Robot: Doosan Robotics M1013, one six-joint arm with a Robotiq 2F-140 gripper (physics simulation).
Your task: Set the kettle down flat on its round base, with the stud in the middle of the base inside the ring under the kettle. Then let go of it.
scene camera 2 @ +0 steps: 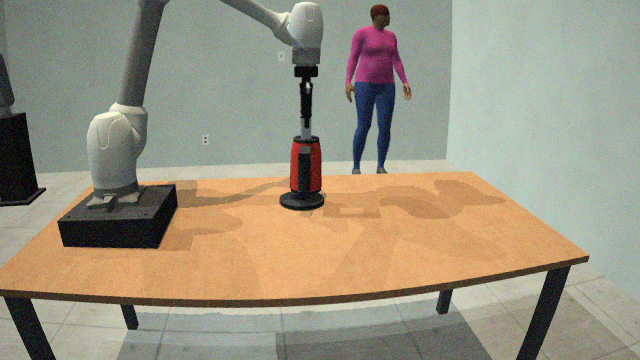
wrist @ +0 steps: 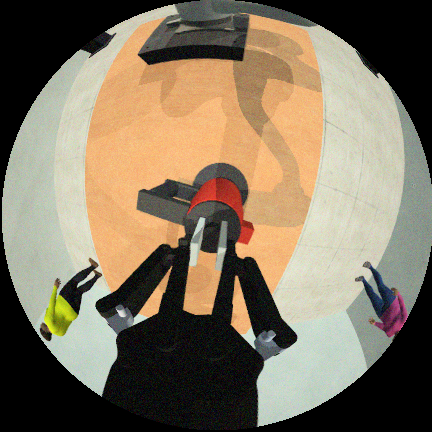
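The red kettle [scene camera 2: 314,165] [wrist: 220,190] with a black lid is upright over its dark round base [scene camera 2: 301,204] [wrist: 220,168]. In the scene view its bottom looks slightly above the base and a little right of the base's middle; the exact gap is hard to tell. The black handle [scene camera 2: 303,172] [wrist: 159,207] faces the scene camera, and a small red spout [wrist: 247,232] shows in the wrist view. My gripper [scene camera 2: 306,134] [wrist: 211,228] points straight down, shut on the kettle at the top of its lid. The stud and the ring are hidden under the kettle.
The base stands on the wooden table [scene camera 2: 310,270] [wrist: 135,145]. The robot's black mounting block [scene camera 2: 112,232] [wrist: 195,52] is at the table's left in the scene view. A person in pink [scene camera 2: 377,60] [wrist: 394,312] and a person in yellow [wrist: 61,315] stand beyond the table.
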